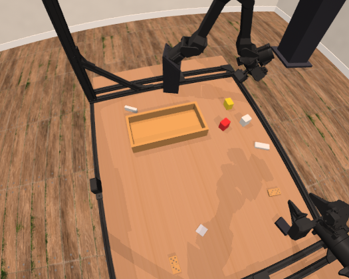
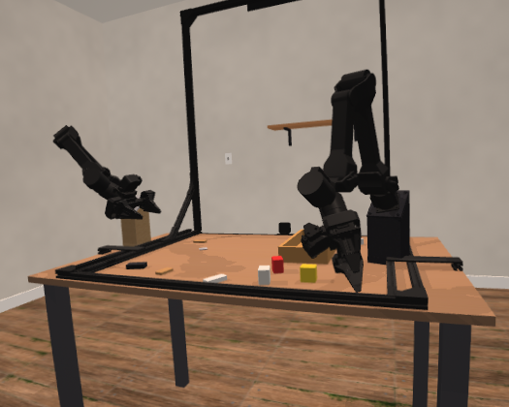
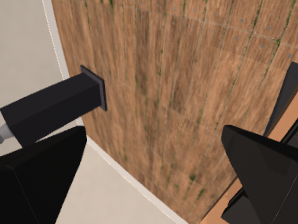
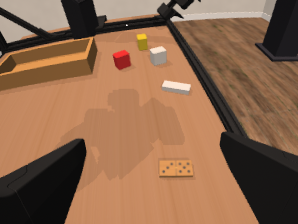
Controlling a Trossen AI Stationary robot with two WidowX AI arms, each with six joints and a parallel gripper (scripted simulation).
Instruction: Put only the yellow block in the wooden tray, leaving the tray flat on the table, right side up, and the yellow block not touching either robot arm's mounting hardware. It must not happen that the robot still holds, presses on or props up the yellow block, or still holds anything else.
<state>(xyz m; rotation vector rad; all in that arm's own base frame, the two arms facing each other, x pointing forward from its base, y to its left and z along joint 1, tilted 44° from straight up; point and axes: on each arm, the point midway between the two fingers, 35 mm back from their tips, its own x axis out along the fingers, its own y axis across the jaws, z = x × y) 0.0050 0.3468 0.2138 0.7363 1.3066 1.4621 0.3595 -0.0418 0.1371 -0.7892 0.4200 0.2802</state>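
Now: the yellow block 170 mm behind my left hand, 140 mm to the right of it and 70 mm below it. The rest, counted from my left hand: white block 130 mm behind, 240 mm to the right, 70 mm below; then red block 230 mm behind, 250 mm to the right, 70 mm below; then wooden tray 470 mm behind, 220 mm to the right, 80 mm below.
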